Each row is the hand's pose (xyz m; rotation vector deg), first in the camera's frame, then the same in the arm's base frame.
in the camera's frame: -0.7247 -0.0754 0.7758 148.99 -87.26 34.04
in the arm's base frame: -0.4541 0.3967 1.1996 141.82 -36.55 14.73
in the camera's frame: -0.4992 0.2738 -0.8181 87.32 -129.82 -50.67
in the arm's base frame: -0.9794 -0.0150 -0.3063 77.12 -91.10 -29.88
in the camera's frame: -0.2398 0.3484 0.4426 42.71 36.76 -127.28
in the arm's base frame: -0.3761 0.7267 0.5586 -7.28 26.35 -116.47
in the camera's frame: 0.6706 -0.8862 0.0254 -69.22 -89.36 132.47
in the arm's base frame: 0.8085 -0.2372 0.1173 17.21 66.66 -157.12
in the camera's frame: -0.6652 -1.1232 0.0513 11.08 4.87 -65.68
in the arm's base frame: -0.1528 -0.8031 0.8898 -26.26 15.98 -42.80
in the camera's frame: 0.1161 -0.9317 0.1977 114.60 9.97 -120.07
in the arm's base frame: 0.4392 -0.3506 0.5532 63.30 10.78 -118.17
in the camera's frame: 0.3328 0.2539 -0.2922 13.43 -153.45 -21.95
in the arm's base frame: -0.1166 0.4590 -0.3003 28.26 -120.85 13.61
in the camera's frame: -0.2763 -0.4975 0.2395 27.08 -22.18 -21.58
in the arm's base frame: -0.0717 -0.0827 0.6604 1.90 5.47 0.86
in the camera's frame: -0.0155 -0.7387 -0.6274 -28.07 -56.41 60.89
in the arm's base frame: -0.0399 -0.6246 -0.1031 -20.28 -25.48 96.99
